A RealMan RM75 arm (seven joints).
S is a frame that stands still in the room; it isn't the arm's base.
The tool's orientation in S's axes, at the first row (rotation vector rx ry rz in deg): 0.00 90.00 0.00
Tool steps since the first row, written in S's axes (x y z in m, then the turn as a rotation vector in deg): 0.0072 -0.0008 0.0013 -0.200 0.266 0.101; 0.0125 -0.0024 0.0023 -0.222 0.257 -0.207; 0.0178 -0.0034 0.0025 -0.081 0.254 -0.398; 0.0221 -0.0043 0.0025 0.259 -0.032 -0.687; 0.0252 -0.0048 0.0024 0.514 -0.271 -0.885
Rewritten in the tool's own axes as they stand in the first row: -0.0013 -0.0008 0.0072 -0.101 0.266 -0.200; -0.0023 -0.0024 0.0125 0.207 0.257 -0.222; -0.0025 -0.0034 0.0178 0.398 0.254 -0.081; -0.0025 -0.0043 0.0221 0.687 -0.032 0.259; -0.0024 -0.0048 0.0252 0.885 -0.271 0.514
